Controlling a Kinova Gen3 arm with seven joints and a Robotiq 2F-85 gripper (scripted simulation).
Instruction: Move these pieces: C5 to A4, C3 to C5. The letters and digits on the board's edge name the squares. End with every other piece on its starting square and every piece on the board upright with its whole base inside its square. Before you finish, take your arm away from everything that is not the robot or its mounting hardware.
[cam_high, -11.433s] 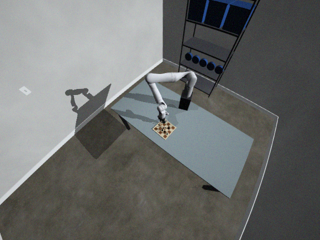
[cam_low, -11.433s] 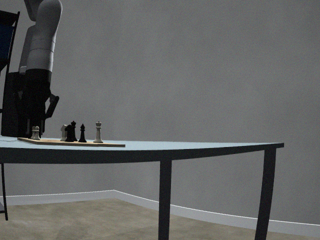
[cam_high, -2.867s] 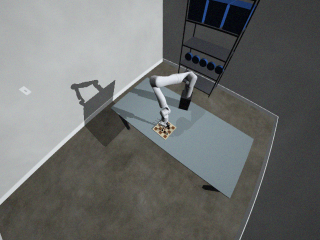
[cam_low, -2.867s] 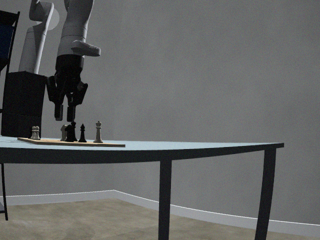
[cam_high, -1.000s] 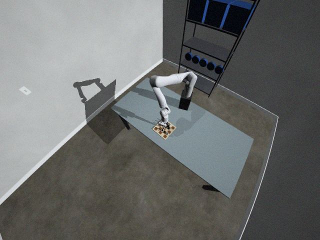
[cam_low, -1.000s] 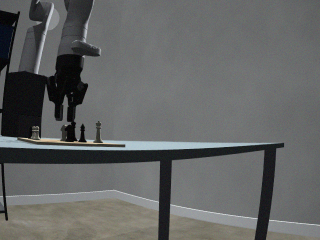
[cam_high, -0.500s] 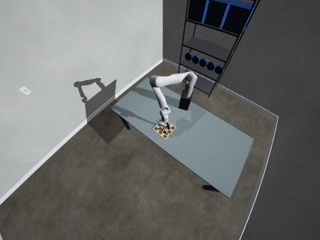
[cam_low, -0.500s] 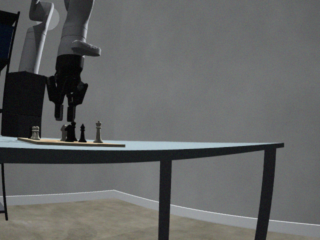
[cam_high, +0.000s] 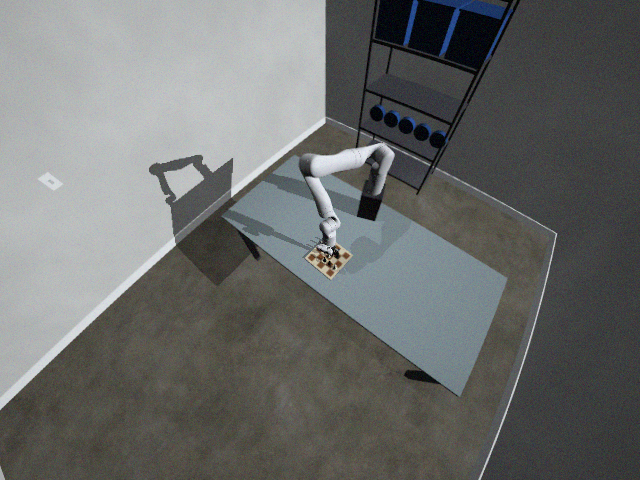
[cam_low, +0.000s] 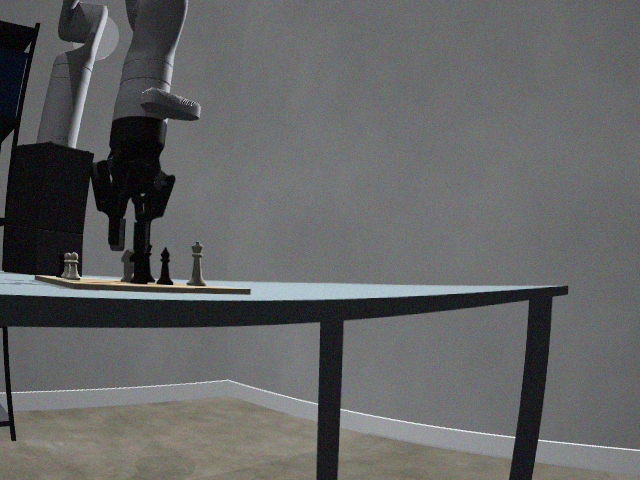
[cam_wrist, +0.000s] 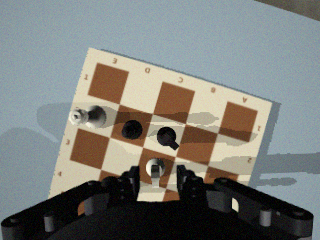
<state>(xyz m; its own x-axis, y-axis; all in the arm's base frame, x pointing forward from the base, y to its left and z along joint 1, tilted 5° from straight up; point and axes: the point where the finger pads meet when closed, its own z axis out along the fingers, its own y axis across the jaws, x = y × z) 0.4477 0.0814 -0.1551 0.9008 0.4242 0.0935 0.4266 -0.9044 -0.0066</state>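
The chessboard lies 60 mm below my hand. The rest, counted from my hand: black bishop (40 mm to the left, 30 mm below, 20 mm ahead); then black pawn (80 mm to the right, 70 mm behind, 40 mm below).
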